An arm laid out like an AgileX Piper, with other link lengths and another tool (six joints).
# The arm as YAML. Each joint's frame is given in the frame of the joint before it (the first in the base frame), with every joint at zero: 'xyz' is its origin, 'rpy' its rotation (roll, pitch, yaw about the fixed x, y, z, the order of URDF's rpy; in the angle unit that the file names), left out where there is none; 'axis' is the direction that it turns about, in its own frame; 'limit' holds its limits. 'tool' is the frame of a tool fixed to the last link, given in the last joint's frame.
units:
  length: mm
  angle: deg
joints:
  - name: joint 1
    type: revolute
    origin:
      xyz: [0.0, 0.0, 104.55]
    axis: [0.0, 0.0, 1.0]
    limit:
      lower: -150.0
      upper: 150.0
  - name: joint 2
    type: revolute
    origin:
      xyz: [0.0, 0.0, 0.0]
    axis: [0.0, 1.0, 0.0]
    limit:
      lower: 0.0
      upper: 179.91
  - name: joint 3
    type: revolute
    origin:
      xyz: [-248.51, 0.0, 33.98]
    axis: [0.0, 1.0, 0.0]
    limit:
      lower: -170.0
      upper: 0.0
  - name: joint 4
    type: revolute
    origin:
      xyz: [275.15, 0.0, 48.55]
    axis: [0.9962, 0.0, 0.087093]
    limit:
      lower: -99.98
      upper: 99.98
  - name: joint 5
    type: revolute
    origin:
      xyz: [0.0, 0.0, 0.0]
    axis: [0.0, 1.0, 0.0]
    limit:
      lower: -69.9
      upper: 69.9
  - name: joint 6
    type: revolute
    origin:
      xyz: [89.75, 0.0, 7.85]
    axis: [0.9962, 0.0, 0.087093]
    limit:
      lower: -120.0
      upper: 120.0
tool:
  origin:
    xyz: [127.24, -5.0, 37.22]
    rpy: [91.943, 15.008, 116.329]
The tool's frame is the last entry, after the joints.
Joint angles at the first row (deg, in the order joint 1, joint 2, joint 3, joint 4, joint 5, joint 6):
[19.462 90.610 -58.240 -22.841 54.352 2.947]
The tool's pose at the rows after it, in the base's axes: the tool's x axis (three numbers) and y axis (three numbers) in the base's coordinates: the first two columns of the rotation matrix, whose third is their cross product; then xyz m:
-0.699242, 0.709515, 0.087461, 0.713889, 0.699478, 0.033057, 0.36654, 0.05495, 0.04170
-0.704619, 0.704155, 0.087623, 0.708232, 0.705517, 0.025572, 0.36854, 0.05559, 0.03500
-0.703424, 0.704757, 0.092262, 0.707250, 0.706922, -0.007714, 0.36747, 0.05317, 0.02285
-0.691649, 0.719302, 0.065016, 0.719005, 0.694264, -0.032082, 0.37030, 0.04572, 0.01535
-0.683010, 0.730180, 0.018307, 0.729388, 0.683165, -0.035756, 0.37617, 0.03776, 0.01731
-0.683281, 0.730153, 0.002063, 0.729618, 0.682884, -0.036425, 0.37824, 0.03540, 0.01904
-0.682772, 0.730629, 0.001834, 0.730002, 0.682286, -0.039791, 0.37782, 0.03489, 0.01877
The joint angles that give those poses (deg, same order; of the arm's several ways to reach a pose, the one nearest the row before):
[19.462 91.621 -58.242 -23.807 52.907 2.753]
[19.462 92.859 -58.241 -24.223 51.998 2.808]
[19.461 94.918 -58.241 -24.996 51.884 3.168]
[19.462 96.704 -58.241 -27.920 51.666 5.993]
[19.462 97.204 -58.241 -31.559 51.469 9.156]
[19.463 97.205 -58.242 -32.749 51.436 9.900]
[19.462 97.247 -58.240 -32.802 51.587 9.901]

